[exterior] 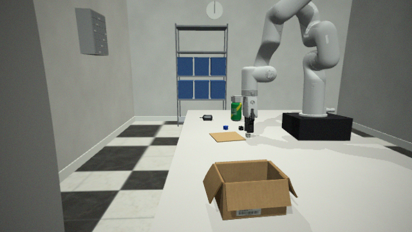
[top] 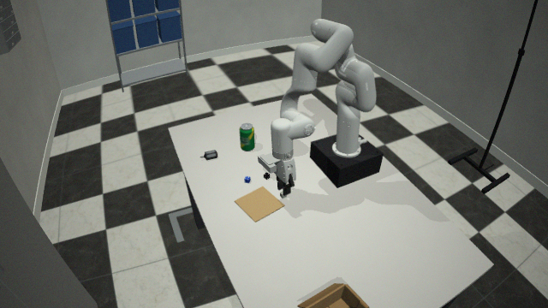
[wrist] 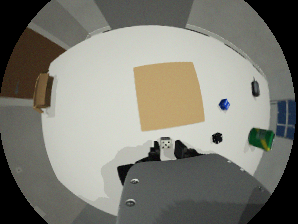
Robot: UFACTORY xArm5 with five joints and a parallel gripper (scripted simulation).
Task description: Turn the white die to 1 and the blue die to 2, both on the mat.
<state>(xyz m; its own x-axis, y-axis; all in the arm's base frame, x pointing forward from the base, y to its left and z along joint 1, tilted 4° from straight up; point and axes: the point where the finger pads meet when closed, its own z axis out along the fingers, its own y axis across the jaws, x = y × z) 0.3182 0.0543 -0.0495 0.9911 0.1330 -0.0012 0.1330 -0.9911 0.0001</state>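
My gripper is now 4 cm above the white die. Also, from my hand: blue die 14 cm to the right, 10 cm ahead, 4 cm below; tan mat 11 cm ahead, 4 cm below; black die 13 cm to the right, 4 cm below, 2 cm ahead.
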